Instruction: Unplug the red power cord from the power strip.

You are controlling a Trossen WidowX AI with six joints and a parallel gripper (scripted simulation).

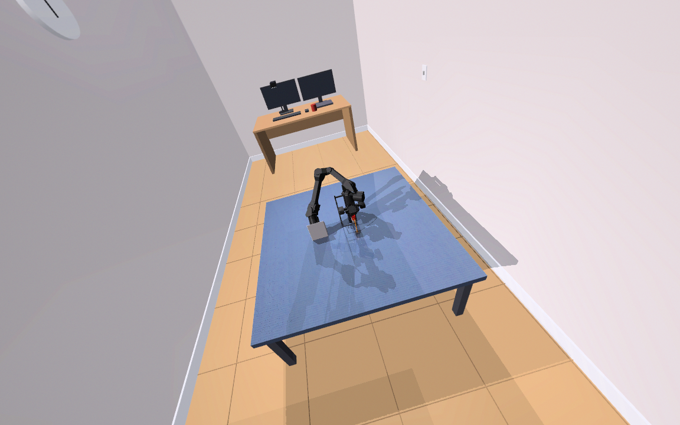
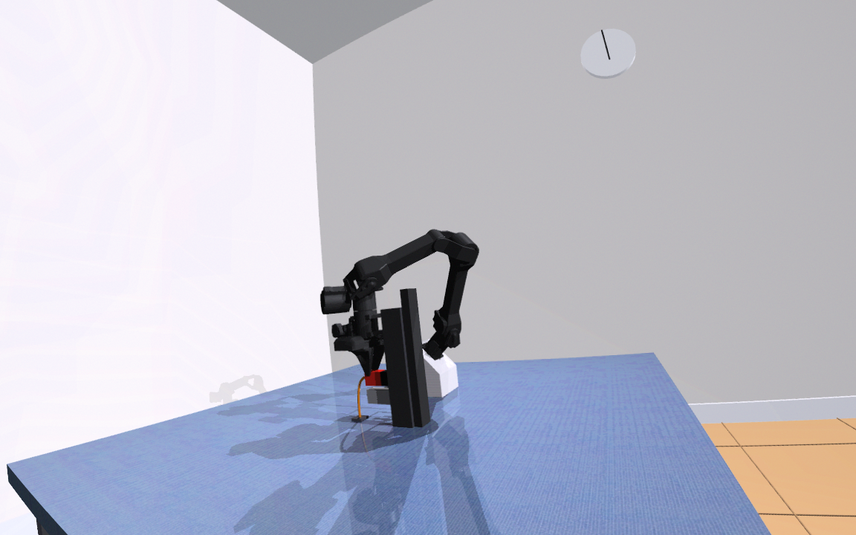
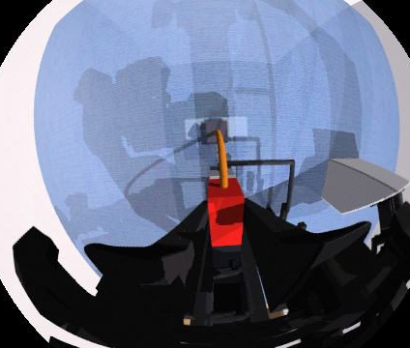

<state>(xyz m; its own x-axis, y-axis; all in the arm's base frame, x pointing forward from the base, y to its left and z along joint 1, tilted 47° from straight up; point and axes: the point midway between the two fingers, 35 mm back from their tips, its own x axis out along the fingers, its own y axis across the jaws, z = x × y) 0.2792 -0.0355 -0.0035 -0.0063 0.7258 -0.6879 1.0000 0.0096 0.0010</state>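
Now: gripper tip 3 cm to the right of the red plug.
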